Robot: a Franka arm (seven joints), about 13 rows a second.
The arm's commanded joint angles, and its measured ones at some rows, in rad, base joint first. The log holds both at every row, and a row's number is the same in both.
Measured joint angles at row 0:
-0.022, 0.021, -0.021, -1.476, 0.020, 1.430, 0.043
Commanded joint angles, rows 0 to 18:
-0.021, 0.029, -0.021, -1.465, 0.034, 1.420, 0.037
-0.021, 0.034, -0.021, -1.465, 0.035, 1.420, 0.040
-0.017, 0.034, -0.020, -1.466, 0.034, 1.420, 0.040
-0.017, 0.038, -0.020, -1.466, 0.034, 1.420, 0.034
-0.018, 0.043, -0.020, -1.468, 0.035, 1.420, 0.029
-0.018, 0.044, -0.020, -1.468, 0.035, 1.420, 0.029
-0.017, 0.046, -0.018, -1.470, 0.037, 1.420, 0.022
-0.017, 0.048, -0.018, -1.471, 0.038, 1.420, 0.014
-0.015, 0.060, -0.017, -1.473, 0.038, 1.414, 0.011
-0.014, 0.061, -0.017, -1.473, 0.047, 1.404, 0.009
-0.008, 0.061, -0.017, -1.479, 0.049, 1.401, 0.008
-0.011, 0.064, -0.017, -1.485, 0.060, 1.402, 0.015
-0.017, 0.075, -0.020, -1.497, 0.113, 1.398, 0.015
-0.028, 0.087, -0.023, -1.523, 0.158, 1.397, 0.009
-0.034, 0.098, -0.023, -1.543, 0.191, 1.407, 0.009
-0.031, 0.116, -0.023, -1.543, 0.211, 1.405, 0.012
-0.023, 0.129, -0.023, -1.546, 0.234, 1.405, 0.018
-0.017, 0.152, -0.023, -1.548, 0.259, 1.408, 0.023
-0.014, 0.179, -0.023, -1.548, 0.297, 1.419, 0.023
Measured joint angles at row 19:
-0.018, 0.146, -0.023, -1.547, 0.238, 1.407, 0.021
